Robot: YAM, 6 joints.
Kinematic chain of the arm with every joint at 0, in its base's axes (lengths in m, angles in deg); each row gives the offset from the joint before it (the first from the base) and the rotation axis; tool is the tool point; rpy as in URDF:
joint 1: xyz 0 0 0.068 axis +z
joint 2: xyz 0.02 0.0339 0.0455 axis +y
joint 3: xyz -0.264 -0.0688 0 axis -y
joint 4: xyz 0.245 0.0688 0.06 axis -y
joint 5: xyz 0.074 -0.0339 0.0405 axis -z
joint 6: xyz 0.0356 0 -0.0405 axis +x
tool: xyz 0 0 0 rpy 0 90 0
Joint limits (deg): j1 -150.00..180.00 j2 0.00..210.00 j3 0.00..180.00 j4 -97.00..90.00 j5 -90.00..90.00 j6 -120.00..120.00
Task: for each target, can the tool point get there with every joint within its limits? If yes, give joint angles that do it. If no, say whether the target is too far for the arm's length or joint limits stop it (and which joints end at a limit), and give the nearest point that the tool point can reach.
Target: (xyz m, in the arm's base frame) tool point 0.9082 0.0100 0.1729
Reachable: no: too far | nearest point 0.6444 0.0071 0.1553 | short by 0.264 m
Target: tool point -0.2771 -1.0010 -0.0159
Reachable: no: too far | nearest point -0.1710 -0.6176 0.0346 | short by 0.401 m
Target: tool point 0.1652 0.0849 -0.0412
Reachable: yes | joints 31.02 138.81 14.56 65.03 20.40 -70.13
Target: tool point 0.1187 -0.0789 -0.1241
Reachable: yes | joints -29.16 167.78 22.86 71.12 18.19 71.20
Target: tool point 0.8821 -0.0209 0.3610
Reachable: no: too far | nearest point 0.6214 -0.0147 0.2862 | short by 0.271 m
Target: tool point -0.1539 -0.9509 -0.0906
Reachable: no: too far | nearest point -0.1009 -0.6236 -0.0189 | short by 0.339 m
